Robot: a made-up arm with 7 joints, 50 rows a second.
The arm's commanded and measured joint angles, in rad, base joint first. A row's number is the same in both.
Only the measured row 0 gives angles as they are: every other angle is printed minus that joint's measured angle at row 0.
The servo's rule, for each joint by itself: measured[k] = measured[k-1] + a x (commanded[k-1-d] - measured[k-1]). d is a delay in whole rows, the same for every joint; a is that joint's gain. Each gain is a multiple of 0.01, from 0.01 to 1. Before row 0 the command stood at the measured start. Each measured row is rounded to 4 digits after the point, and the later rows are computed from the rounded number. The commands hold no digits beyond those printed.
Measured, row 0:
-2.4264 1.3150 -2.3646 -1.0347 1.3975 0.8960 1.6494
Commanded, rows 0 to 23:
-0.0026 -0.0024 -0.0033 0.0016 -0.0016 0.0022 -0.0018
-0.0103 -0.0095 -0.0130 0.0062 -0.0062 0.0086 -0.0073
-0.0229 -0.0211 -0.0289 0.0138 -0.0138 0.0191 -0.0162
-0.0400 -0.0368 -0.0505 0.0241 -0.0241 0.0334 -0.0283
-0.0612 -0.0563 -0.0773 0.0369 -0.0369 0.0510 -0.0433
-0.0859 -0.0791 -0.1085 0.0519 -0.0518 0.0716 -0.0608
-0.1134 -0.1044 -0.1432 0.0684 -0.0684 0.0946 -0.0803
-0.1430 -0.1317 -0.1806 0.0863 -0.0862 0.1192 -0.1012
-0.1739 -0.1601 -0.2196 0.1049 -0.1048 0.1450 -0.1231
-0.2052 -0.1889 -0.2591 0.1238 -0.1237 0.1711 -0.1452
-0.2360 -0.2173 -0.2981 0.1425 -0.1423 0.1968 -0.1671
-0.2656 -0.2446 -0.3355 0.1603 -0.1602 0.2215 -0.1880
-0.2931 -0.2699 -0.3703 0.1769 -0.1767 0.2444 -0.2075
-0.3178 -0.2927 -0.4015 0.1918 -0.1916 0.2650 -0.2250
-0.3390 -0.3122 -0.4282 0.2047 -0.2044 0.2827 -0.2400
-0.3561 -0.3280 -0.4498 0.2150 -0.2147 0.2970 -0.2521
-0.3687 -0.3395 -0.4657 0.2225 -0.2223 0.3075 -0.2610
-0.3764 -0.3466 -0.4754 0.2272 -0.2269 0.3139 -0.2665
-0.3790 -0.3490 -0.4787 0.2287 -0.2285 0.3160 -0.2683
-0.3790 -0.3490 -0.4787 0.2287 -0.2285 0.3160 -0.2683
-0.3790 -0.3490 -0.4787 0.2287 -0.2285 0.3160 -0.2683
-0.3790 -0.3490 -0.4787 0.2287 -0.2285 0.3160 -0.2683
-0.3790 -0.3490 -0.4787 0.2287 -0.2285 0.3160 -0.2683
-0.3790 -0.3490 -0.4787 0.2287 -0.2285 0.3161 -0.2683
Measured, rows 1 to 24:
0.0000 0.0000 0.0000 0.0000 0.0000 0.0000 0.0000
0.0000 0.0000 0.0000 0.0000 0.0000 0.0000 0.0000
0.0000 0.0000 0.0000 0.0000 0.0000 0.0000 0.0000
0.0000 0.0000 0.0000 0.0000 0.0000 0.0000 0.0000
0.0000 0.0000 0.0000 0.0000 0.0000 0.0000 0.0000
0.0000 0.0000 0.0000 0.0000 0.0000 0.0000 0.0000
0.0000 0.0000 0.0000 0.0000 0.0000 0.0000 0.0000
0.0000 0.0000 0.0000 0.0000 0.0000 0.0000 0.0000
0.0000 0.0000 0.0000 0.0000 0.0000 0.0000 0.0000
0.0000 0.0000 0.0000 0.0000 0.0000 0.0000 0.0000
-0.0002 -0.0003 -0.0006 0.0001 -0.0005 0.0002 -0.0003
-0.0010 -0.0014 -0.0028 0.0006 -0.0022 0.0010 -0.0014
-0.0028 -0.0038 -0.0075 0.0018 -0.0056 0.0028 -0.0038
-0.0058 -0.0078 -0.0152 0.0038 -0.0110 0.0059 -0.0077
-0.0102 -0.0136 -0.0264 0.0068 -0.0185 0.0104 -0.0134
-0.0163 -0.0215 -0.0412 0.0109 -0.0282 0.0165 -0.0210
-0.0241 -0.0314 -0.0596 0.0161 -0.0399 0.0243 -0.0305
-0.0336 -0.0434 -0.0814 0.0224 -0.0533 0.0338 -0.0418
-0.0448 -0.0574 -0.1063 0.0298 -0.0682 0.0449 -0.0548
-0.0576 -0.0732 -0.1338 0.0383 -0.0843 0.0575 -0.0693
-0.0719 -0.0905 -0.1634 0.0477 -0.1011 0.0714 -0.0849
-0.0874 -0.1090 -0.1944 0.0578 -0.1182 0.0864 -0.1014
-0.1039 -0.1283 -0.2261 0.0685 -0.1352 0.1022 -0.1184
-0.1210 -0.1480 -0.2577 0.0796 -0.1516 0.1185 -0.1355
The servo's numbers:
d 10
a 0.08 0.12 0.18 0.09 0.29 0.10 0.16

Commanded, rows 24 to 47:
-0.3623 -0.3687 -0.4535 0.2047 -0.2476 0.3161 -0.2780
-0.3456 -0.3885 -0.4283 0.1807 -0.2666 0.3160 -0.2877
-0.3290 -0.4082 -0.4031 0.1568 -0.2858 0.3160 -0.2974
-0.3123 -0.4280 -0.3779 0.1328 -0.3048 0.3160 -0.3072
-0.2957 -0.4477 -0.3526 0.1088 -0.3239 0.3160 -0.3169
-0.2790 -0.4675 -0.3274 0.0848 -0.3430 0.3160 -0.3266
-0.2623 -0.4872 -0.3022 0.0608 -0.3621 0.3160 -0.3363
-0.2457 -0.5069 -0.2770 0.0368 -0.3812 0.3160 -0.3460
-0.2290 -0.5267 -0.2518 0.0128 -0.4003 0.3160 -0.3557
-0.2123 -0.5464 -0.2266 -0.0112 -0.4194 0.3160 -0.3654
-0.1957 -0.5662 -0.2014 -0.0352 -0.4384 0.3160 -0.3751
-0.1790 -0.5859 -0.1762 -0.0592 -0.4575 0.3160 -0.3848
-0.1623 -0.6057 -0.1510 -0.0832 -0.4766 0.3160 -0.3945
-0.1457 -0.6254 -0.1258 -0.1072 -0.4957 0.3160 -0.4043
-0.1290 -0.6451 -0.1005 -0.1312 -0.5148 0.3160 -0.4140
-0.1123 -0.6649 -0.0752 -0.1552 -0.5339 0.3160 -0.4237
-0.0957 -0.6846 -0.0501 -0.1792 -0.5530 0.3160 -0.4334
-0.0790 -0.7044 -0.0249 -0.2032 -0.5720 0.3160 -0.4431
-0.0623 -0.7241 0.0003 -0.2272 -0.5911 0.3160 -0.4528
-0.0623 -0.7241 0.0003 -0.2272 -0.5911 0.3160 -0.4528
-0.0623 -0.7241 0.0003 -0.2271 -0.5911 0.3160 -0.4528
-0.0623 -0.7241 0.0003 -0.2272 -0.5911 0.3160 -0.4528
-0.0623 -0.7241 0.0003 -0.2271 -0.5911 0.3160 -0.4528
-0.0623 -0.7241 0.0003 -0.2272 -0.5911 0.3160 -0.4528
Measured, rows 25 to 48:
-0.1384 -0.1677 -0.2884 0.0909 -0.1669 0.1349 -0.1522
-0.1558 -0.1869 -0.3175 0.1021 -0.1808 0.1511 -0.1682
-0.1728 -0.2052 -0.3442 0.1129 -0.1928 0.1667 -0.1830
-0.1891 -0.2222 -0.3678 0.1232 -0.2027 0.1814 -0.1964
-0.2043 -0.2374 -0.3878 0.1327 -0.2102 0.1949 -0.2079
-0.2183 -0.2508 -0.4042 0.1413 -0.2155 0.2070 -0.2176
-0.2312 -0.2626 -0.4176 0.1492 -0.2193 0.2179 -0.2257
-0.2430 -0.2730 -0.4286 0.1564 -0.2220 0.2277 -0.2325
-0.2539 -0.2821 -0.4376 0.1629 -0.2239 0.2365 -0.2382
-0.2639 -0.2901 -0.4450 0.1688 -0.2252 0.2445 -0.2430
-0.2718 -0.2995 -0.4465 0.1720 -0.2317 0.2517 -0.2486
-0.2777 -0.3102 -0.4432 0.1728 -0.2418 0.2581 -0.2549
-0.2818 -0.3220 -0.4360 0.1714 -0.2546 0.2639 -0.2617
-0.2842 -0.3347 -0.4255 0.1679 -0.2692 0.2691 -0.2690
-0.2851 -0.3483 -0.4124 0.1626 -0.2851 0.2738 -0.2767
-0.2846 -0.3626 -0.3971 0.1556 -0.3019 0.2780 -0.2847
-0.2828 -0.3776 -0.3800 0.1471 -0.3194 0.2818 -0.2930
-0.2798 -0.3931 -0.3615 0.1372 -0.3373 0.2852 -0.3015
-0.2757 -0.4091 -0.3418 0.1260 -0.3556 0.2883 -0.3102
-0.2706 -0.4256 -0.3211 0.1137 -0.3741 0.2911 -0.3190
-0.2646 -0.4425 -0.2996 0.1003 -0.3927 0.2936 -0.3280
-0.2578 -0.4597 -0.2774 0.0859 -0.4115 0.2958 -0.3371
-0.2502 -0.4772 -0.2546 0.0707 -0.4304 0.2978 -0.3463
-0.2418 -0.4950 -0.2314 0.0547 -0.4493 0.2996 -0.3556

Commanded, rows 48 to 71:
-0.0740 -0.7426 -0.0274 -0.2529 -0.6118 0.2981 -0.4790
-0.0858 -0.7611 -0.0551 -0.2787 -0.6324 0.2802 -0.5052
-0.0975 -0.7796 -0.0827 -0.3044 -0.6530 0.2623 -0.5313
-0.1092 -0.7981 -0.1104 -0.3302 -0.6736 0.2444 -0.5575
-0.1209 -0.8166 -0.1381 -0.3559 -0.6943 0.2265 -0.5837
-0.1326 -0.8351 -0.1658 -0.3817 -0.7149 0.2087 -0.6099
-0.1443 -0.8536 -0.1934 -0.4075 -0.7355 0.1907 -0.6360
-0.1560 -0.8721 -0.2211 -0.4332 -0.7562 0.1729 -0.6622
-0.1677 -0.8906 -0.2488 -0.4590 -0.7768 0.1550 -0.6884
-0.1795 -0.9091 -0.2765 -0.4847 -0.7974 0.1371 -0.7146
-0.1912 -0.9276 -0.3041 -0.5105 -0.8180 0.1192 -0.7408
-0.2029 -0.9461 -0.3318 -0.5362 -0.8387 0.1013 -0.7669
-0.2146 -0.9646 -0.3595 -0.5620 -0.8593 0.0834 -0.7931
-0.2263 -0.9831 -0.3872 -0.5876 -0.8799 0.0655 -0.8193
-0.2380 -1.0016 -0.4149 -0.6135 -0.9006 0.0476 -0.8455
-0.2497 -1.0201 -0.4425 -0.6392 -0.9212 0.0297 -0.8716
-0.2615 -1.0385 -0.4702 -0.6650 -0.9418 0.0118 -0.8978
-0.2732 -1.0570 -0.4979 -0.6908 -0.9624 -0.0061 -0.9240
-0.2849 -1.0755 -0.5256 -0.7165 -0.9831 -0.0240 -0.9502
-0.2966 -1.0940 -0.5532 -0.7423 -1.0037 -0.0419 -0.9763
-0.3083 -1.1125 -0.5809 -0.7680 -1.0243 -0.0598 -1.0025
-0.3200 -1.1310 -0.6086 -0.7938 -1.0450 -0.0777 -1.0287
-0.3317 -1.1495 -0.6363 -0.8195 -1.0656 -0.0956 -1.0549
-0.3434 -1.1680 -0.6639 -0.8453 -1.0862 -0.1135 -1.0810
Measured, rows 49 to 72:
-0.2328 -0.5130 -0.2078 0.0380 -0.4683 0.3012 -0.3649
-0.2232 -0.5312 -0.1839 0.0206 -0.4873 0.3027 -0.3743
-0.2130 -0.5496 -0.1598 0.0026 -0.5064 0.3040 -0.3838
-0.2023 -0.5682 -0.1355 -0.0159 -0.5254 0.3052 -0.3933
-0.1911 -0.5869 -0.1111 -0.0349 -0.5445 0.3063 -0.4028
-0.1808 -0.6034 -0.0910 -0.0522 -0.5580 0.3073 -0.4108
-0.1713 -0.6179 -0.0746 -0.0679 -0.5676 0.3082 -0.4175
-0.1626 -0.6306 -0.0611 -0.0822 -0.5744 0.3090 -0.4231
-0.1546 -0.6418 -0.0500 -0.0952 -0.5792 0.3097 -0.4279
-0.1472 -0.6517 -0.0409 -0.1071 -0.5827 0.3103 -0.4319
-0.1413 -0.6626 -0.0385 -0.1202 -0.5911 0.3091 -0.4394
-0.1369 -0.6744 -0.0415 -0.1345 -0.6031 0.3062 -0.4499
-0.1337 -0.6870 -0.0489 -0.1498 -0.6176 0.3018 -0.4629
-0.1317 -0.7003 -0.0600 -0.1660 -0.6338 0.2961 -0.4780
-0.1308 -0.7143 -0.0741 -0.1831 -0.6513 0.2891 -0.4949
-0.1309 -0.7288 -0.0906 -0.2010 -0.6697 0.2811 -0.5133
-0.1320 -0.7438 -0.1091 -0.2196 -0.6888 0.2721 -0.5329
-0.1339 -0.7592 -0.1293 -0.2388 -0.7083 0.2622 -0.5536
-0.1366 -0.7750 -0.1508 -0.2586 -0.7282 0.2515 -0.5752
-0.1400 -0.7911 -0.1734 -0.2789 -0.7483 0.2401 -0.5975
-0.1441 -0.8075 -0.1969 -0.2997 -0.7685 0.2280 -0.6204
-0.1488 -0.8241 -0.2212 -0.3210 -0.7889 0.2153 -0.6438
-0.1541 -0.8410 -0.2461 -0.3427 -0.8093 0.2021 -0.6677
-0.1599 -0.8581 -0.2715 -0.3647 -0.8298 0.1884 -0.6920

